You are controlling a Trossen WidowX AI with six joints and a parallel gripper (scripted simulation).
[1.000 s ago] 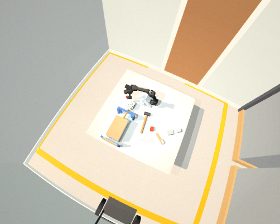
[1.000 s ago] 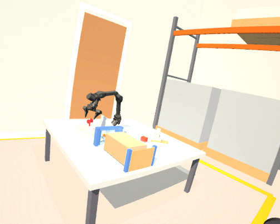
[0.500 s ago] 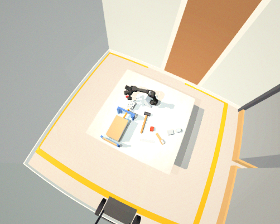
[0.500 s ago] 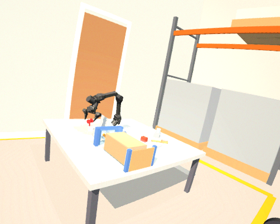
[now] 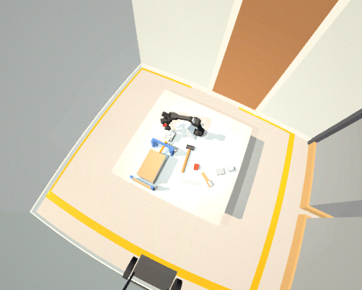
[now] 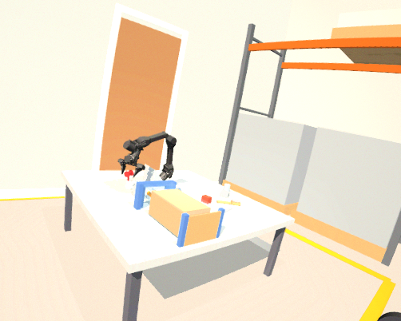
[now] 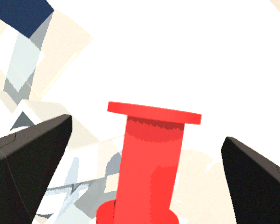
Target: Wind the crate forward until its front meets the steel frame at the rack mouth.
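My gripper tip is 1 cm to the right of the red grip and 1 cm past it. Also, from my gripper tip: winch: 10 cm below, 9 cm to the left, 4 cm ahead; winch handle: 4 cm to the left, 3 cm below, 2 cm ahead; cubby: 46 cm ahead, 6 cm to the left, 5 cm below.
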